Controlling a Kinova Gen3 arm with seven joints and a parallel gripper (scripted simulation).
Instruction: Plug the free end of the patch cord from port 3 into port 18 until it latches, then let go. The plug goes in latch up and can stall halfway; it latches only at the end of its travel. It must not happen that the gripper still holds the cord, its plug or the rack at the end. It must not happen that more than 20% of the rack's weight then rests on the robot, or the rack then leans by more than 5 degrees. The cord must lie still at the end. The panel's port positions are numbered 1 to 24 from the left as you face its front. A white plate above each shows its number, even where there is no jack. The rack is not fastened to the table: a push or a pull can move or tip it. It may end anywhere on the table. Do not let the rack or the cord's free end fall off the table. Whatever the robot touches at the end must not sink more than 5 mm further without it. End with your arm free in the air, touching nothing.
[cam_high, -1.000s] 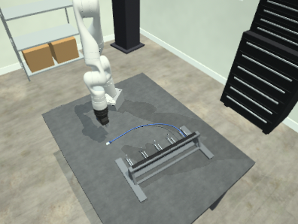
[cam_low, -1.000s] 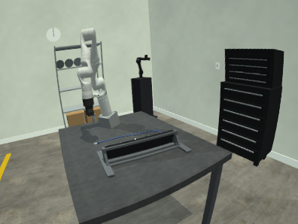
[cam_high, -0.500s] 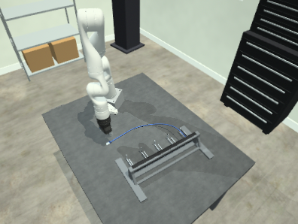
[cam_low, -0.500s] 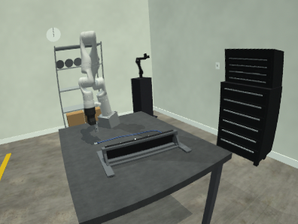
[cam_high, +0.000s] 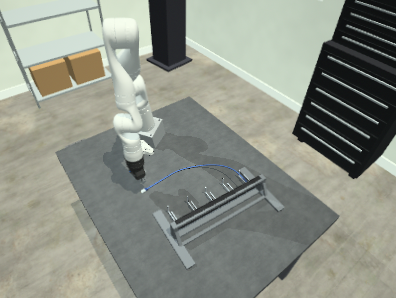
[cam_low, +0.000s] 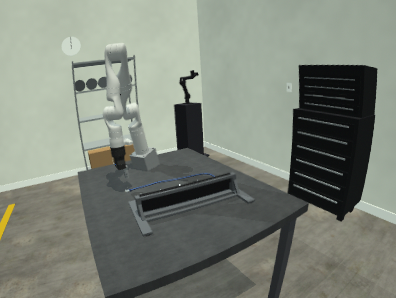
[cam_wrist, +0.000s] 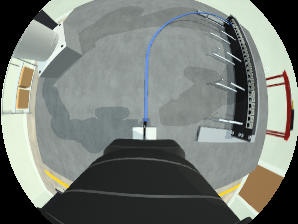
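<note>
Now: the plug 9 cm below my hand and 1 cm to the right of it.
</note>
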